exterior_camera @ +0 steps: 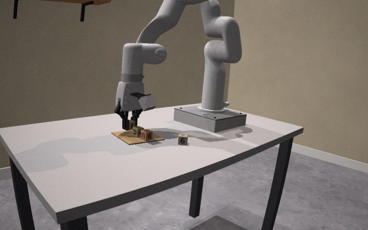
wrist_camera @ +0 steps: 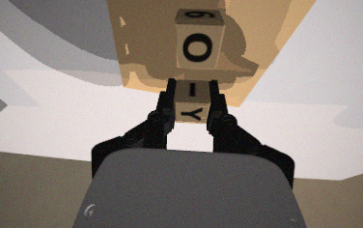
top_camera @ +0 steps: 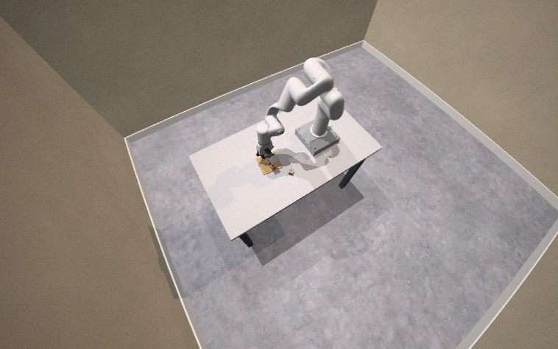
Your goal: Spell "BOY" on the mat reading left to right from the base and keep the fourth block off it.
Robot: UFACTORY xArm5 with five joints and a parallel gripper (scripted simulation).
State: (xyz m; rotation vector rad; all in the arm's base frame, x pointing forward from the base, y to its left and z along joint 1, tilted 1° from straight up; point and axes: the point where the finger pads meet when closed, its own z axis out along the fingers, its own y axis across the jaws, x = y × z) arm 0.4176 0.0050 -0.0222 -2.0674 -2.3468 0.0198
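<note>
Right now my hand is 5 cm to the right of the wooden block, 2 cm above it and 1 cm past it. The rest, counted from my hand: tan mat (5 cm to the left, 3 cm below).
</note>
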